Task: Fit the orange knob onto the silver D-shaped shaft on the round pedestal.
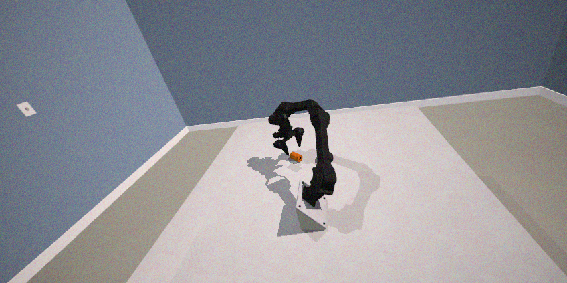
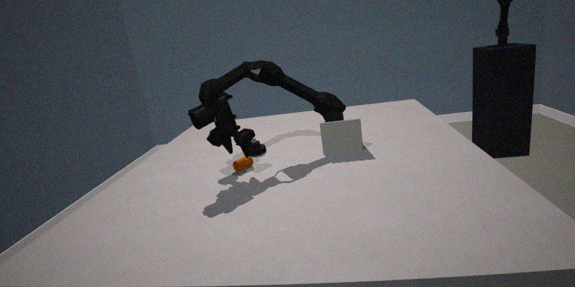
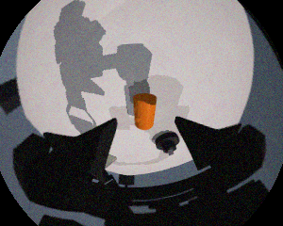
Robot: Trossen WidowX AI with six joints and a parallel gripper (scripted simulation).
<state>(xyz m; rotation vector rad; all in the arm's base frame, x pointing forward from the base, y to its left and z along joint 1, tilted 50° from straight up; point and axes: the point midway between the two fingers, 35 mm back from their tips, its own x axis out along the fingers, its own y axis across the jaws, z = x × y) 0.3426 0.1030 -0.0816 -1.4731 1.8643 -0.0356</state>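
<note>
My gripper tip is 4 cm above the orange knob and 1 cm to the right of it. From my gripper tip the other things lie so: round pedestal: 16 cm to the right, 2 cm below, 1 cm behind.
</note>
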